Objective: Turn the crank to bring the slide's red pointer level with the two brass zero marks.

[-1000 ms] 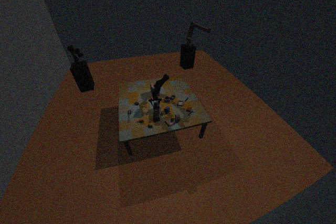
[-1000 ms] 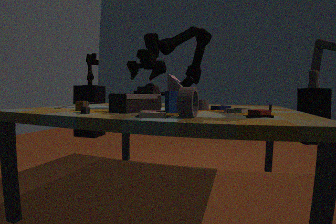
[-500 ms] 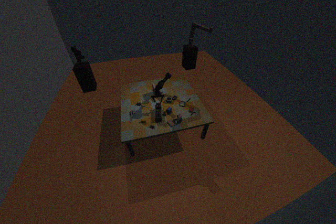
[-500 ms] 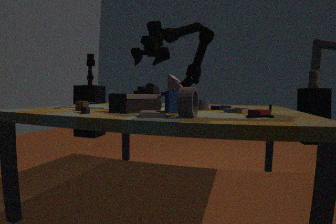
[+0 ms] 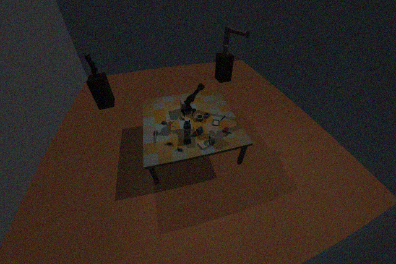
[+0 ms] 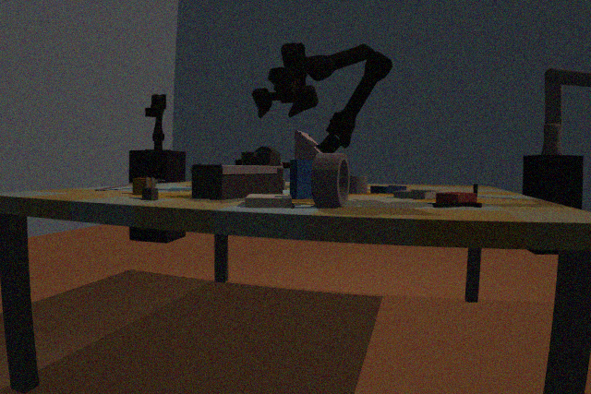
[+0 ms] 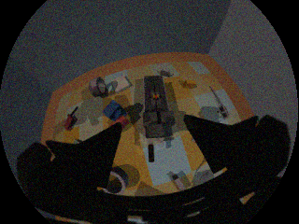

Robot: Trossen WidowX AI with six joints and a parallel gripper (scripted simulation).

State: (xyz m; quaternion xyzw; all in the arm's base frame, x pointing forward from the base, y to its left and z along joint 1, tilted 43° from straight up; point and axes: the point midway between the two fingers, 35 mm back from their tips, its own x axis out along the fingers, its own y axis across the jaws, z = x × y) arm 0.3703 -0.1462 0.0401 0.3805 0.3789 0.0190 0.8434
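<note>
Now: the dark crank handle 130 mm below my gripper tip, 60 mm behind it and 20 mm to the left of it. The rest, counted from my gripper tip: blue block 160 mm below, 120 mm ahead, 110 mm to the left; red pointer 120 mm below, 110 mm ahead, 60 mm to the right; yellow block 300 mm to the right, 190 mm below, 160 mm ahead.
</note>
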